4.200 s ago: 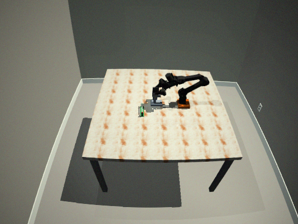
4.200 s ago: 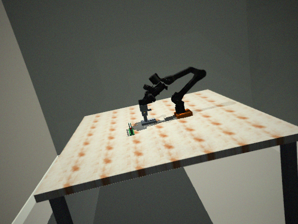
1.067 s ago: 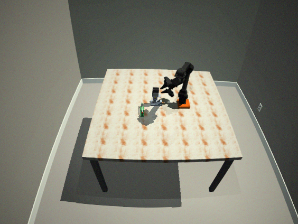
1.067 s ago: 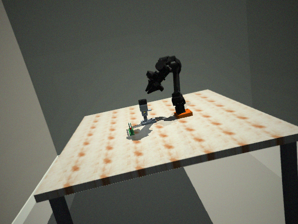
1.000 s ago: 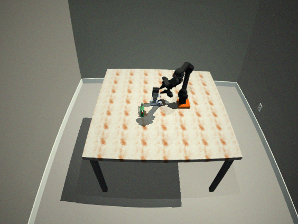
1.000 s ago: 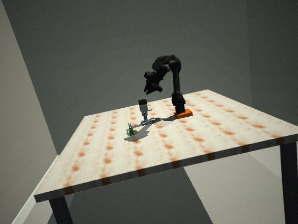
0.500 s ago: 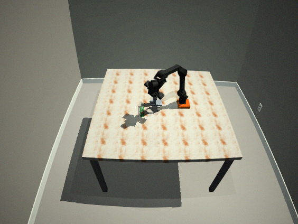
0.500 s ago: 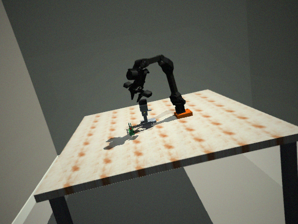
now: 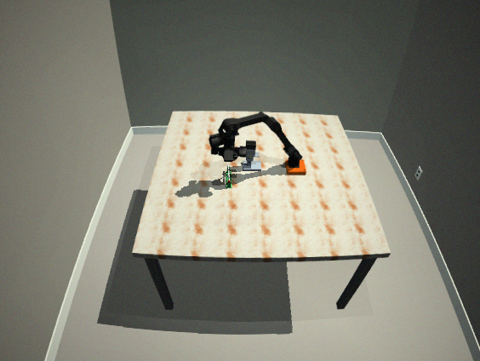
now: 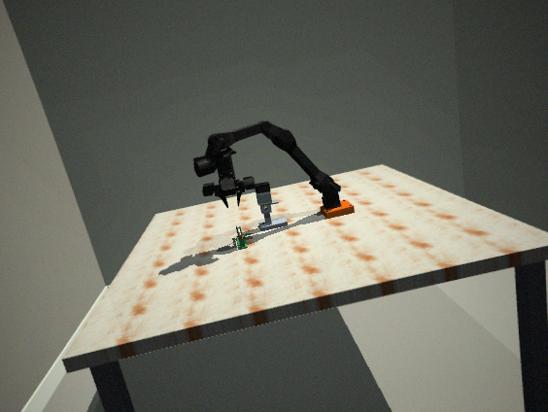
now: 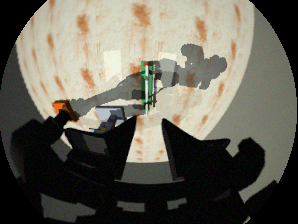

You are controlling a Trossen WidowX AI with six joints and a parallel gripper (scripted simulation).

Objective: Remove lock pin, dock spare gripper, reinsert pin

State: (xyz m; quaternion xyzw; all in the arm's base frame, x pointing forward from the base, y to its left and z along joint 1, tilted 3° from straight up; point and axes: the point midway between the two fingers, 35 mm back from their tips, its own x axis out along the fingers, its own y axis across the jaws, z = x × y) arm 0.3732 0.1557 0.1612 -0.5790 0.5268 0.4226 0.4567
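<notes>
Right now my gripper tip is 120 mm above the green holder and 10 mm to the right of it. From my gripper tip the other things lie so: spare gripper: 120 mm to the right, 110 mm behind, 20 mm below; then grey mount: 120 mm to the right, 120 mm behind, 90 mm below.
</notes>
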